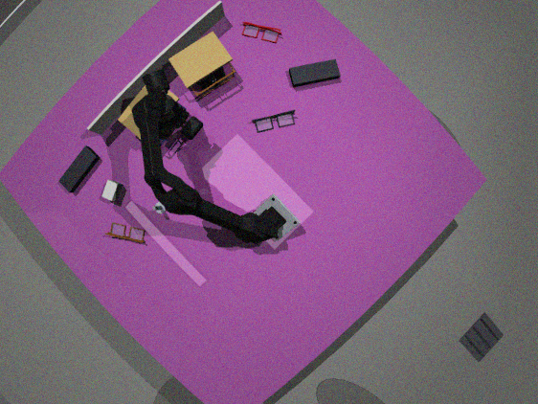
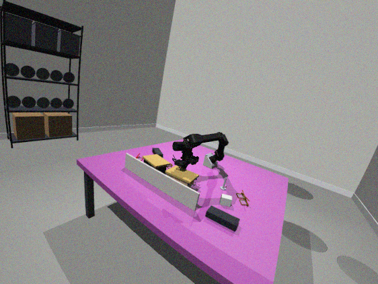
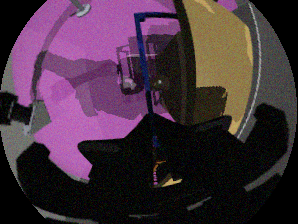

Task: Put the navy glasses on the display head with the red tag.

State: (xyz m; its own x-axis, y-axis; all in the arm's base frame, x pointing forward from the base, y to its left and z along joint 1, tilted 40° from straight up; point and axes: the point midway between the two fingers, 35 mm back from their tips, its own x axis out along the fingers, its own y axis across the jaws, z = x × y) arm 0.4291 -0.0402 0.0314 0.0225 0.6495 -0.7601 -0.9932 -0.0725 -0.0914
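Right now the tan display head is 6 cm ahead of my gripper tip, 5 cm to the left of it and 1 cm below it. The rest, counted from my gripper tip: white cube (1 cm ahead, 33 cm to the left, 4 cm below); then small grey stand (15 cm behind, 25 cm to the left, 4 cm below); then white board (20 cm ahead, 7 cm to the right, 1 cm below).
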